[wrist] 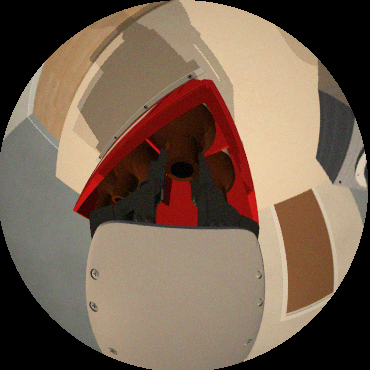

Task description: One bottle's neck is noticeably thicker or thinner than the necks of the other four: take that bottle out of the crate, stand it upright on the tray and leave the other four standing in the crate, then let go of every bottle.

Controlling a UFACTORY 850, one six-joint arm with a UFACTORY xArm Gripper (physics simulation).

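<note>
The red crate (220, 107) is below and ahead of my gripper, with brown bottles inside. My gripper (179, 161) is shut on the neck of a brown bottle (184, 132), which is in the crate's far corner; its dark round mouth faces the camera between the fingers. Another brown bottle (223, 172) is just right of it, partly behind the right finger. More brown bottles (142, 160) (114, 182) are to the left, partly hidden by the left finger. A brown panel with a pale rim, which looks like the tray (306, 252), lies at the right.
A pale strip with screws (145, 107) runs along the crate's upper left side. A dark grey object (334, 135) is at the right edge. A wood-coloured surface (65, 85) is at the upper left, and a grey-blue area (40, 215) at the left.
</note>
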